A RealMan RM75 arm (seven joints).
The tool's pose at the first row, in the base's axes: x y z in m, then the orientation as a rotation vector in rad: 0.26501 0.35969 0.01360 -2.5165 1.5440 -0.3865
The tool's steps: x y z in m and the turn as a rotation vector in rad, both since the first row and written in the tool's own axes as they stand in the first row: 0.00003 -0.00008 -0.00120 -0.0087 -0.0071 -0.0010; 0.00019 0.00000 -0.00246 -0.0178 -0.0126 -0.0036; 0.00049 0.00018 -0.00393 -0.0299 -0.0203 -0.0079; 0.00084 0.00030 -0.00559 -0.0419 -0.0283 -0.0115; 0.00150 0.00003 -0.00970 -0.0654 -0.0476 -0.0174; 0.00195 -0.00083 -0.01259 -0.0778 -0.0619 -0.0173; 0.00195 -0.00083 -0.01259 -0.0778 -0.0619 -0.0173
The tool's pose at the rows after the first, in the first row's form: 0.26473 0.35969 0.01477 -2.5225 1.5453 -0.3714; 0.26435 0.35951 0.01597 -2.5304 1.5454 -0.3583; 0.26388 0.35915 0.01736 -2.5416 1.5443 -0.3404; 0.26343 0.35878 0.01896 -2.5519 1.5438 -0.3219; 0.26270 0.35830 0.02304 -2.5700 1.5426 -0.2807; 0.26275 0.35827 0.02609 -2.5756 1.5442 -0.2529; 0.26275 0.35827 0.02609 -2.5756 1.5442 -0.2529
